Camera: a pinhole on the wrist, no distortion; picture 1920 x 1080 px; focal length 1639.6 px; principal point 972.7 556.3 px. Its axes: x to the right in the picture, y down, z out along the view. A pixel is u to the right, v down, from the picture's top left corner.
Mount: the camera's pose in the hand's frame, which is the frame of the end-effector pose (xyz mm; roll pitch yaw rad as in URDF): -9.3 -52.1 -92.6 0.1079 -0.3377 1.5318
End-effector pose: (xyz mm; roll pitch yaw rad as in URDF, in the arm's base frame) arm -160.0 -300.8 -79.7 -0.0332 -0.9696 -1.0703
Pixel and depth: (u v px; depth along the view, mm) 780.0 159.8 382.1
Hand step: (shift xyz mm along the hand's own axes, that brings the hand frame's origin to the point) 117.2 -222.1 241.6
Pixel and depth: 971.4 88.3 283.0
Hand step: 97.9 -146.9 164.6
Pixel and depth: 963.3 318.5 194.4
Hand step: 37.1 -118.0 86.5
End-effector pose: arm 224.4 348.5 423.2 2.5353 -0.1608 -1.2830
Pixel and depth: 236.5 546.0 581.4
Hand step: 39.8 -492.0 365.9
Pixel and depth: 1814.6 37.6 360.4
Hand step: 145.1 1.9 295.2
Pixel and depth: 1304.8 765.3 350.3
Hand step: -17.9 -101.8 264.0
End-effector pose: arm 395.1 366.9 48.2 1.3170 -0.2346 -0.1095
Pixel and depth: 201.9 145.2 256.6
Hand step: 74.6 -251.6 101.6
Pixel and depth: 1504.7 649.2 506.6
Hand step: 16.2 -65.9 440.0
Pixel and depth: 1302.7 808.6 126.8
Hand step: -15.8 -70.2 36.8
